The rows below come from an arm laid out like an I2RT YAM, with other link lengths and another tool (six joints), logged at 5 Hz.
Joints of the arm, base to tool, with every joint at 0 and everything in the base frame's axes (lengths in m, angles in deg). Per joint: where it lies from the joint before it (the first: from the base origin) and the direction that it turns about. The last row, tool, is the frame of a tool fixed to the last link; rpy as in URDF.
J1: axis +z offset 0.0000 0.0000 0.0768
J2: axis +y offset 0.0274 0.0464 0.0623
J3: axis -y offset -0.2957 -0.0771 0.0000
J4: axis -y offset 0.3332 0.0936 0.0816
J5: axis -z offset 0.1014 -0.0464 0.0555
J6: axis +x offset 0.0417 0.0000 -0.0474
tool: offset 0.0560 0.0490 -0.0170 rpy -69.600 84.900 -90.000
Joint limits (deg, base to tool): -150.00..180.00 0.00..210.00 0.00..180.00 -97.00..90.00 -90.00..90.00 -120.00..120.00
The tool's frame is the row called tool.
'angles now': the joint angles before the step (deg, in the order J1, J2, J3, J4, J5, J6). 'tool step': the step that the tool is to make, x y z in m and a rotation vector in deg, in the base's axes. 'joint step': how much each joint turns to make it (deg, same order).
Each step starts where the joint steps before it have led.
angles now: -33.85 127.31 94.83 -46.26 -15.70 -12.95
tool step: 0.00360 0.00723 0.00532 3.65 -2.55 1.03
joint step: 0.18 0.02 -0.02 0.15 -4.53 0.04
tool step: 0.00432 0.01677 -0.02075 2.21 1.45 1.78
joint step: 1.57 2.44 -0.01 0.03 -1.09 -0.02
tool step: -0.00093 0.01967 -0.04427 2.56 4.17 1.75
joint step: 1.73 4.94 0.00 0.04 -0.03 -0.02
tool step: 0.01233 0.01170 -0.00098 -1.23 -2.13 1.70
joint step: 1.73 0.09 0.00 2.56 0.02 0.03
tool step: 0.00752 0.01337 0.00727 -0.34 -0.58 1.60
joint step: 1.61 -0.48 0.55 -0.35 0.03 0.01
